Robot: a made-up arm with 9 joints. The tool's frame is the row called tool. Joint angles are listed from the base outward.
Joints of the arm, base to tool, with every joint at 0 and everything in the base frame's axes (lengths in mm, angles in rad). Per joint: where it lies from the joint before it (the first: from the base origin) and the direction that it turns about. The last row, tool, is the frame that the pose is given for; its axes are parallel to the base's.
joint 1: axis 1 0 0 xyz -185 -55 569
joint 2: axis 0.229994 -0.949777 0.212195 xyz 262 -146 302
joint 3: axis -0.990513 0.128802 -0.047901 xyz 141 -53 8
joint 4: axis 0.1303 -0.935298 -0.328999 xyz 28 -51 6
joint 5: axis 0.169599 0.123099 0.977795 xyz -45 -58 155
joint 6: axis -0.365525 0.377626 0.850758 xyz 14 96 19
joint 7: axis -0.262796 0.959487 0.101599 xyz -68 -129 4
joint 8: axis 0.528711 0.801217 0.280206 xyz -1 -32 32
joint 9: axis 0.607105 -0.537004 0.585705 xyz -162 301 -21
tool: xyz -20 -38 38
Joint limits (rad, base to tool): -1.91..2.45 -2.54..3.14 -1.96..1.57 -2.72..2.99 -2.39..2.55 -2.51..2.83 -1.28..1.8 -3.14..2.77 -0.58..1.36
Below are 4 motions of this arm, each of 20 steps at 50 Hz.
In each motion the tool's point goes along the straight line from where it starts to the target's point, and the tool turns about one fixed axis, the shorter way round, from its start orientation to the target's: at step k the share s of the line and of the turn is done. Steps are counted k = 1, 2, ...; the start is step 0. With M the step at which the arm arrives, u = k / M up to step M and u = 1 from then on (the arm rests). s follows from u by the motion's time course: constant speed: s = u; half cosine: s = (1 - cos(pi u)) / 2; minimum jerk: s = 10 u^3 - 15 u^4 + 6 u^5.
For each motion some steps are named. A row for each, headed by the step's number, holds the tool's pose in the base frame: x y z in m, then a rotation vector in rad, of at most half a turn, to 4 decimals.
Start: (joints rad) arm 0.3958 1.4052 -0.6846 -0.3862 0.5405 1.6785 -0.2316 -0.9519 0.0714
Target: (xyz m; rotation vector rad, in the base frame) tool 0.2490 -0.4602 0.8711 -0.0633 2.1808 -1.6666
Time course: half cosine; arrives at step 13
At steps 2, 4, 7, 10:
2: 0.2293 -0.5820 0.8035 0.3070 2.4121 -1.8150
4: 0.2326 -0.5615 0.8149 0.2406 2.3755 -1.7921
7: 0.2398 -0.5170 0.8396 0.1023 2.2927 -1.7394
10: 0.2464 -0.4764 0.8621 -0.0172 2.2135 -1.6880

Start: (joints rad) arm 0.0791 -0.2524 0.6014 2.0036 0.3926 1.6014 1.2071 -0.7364 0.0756
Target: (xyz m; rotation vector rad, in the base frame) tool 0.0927 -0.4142 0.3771 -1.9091 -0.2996 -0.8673
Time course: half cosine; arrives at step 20
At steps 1, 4, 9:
1: -0.1284 -0.4440 0.7726 -2.5649 -0.0398 0.1519
4: -0.1086 -0.4413 0.7371 -2.5211 -0.0668 0.0490
9: -0.0360 -0.4315 0.6072 -2.3335 -0.1592 -0.3084

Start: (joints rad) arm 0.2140 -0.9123 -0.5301 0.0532 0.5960 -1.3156 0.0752 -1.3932 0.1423
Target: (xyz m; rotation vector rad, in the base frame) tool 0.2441 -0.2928 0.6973 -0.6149 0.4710 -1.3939
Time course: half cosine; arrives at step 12
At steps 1, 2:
1: 0.2399 -0.2609 0.7562 -0.5687 0.0776 -1.2709
2: 0.2401 -0.2626 0.7532 -0.5714 0.0973 -1.2779

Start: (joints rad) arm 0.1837 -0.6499 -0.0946 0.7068 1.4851 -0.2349 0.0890 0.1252 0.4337
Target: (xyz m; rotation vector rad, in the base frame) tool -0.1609 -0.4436 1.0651 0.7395 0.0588 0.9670
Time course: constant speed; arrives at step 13
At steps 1, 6, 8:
1: -0.1425 -0.5324 1.0126 0.7731 0.0709 1.1110
6: -0.1502 -0.4954 1.0345 0.7593 0.0658 1.0510
8: -0.1532 -0.4806 1.0432 0.7537 0.0638 1.0270

